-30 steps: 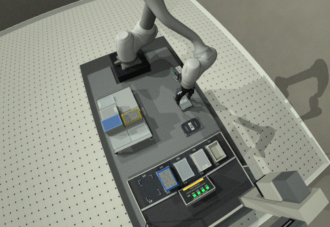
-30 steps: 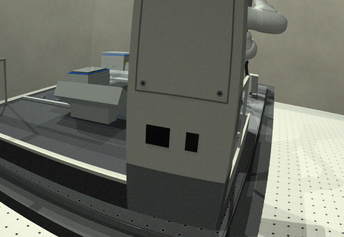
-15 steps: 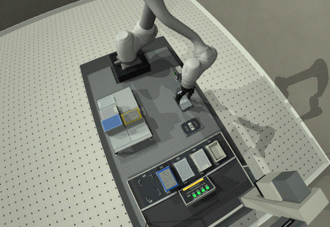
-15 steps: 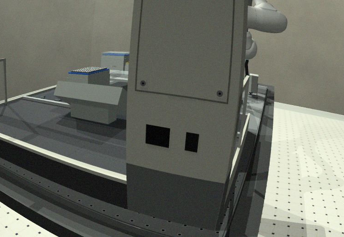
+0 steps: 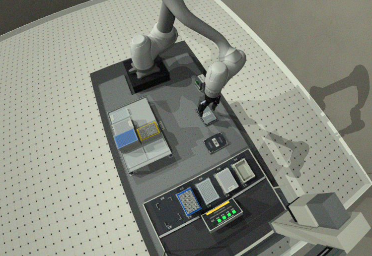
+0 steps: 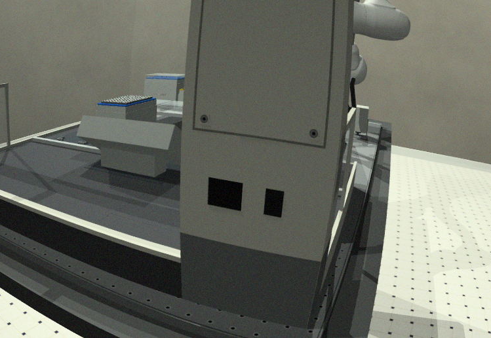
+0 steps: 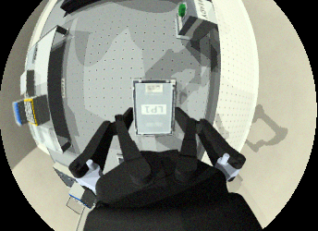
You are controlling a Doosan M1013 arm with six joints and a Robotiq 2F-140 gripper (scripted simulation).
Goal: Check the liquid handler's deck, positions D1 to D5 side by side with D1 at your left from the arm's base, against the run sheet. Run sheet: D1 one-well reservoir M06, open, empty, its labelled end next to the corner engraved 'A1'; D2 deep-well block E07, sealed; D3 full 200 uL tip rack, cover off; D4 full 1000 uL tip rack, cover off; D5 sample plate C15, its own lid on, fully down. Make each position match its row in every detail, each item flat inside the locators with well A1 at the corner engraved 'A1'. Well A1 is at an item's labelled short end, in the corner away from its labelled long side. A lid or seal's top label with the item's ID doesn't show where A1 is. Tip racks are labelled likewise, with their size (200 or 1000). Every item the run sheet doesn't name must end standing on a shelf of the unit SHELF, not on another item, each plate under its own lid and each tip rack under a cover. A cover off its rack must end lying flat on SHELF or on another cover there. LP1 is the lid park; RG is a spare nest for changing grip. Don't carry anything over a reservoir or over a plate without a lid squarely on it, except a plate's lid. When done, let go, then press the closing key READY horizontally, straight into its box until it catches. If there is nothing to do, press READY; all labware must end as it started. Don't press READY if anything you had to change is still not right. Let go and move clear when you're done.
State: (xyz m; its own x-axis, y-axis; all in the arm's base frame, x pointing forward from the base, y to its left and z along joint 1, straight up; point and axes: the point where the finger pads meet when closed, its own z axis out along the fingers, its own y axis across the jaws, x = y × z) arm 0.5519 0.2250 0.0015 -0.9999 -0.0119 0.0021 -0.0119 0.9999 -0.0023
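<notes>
The flat lid lies 50 mm below my hand. The rest, counted from my hand: ready key box (220 mm behind, 70 mm to the left); spare nest (200 mm ahead, 60 mm below, 50 mm to the right); yellow-rimmed tip rack (400 mm to the right, 40 mm above, 30 mm behind).
</notes>
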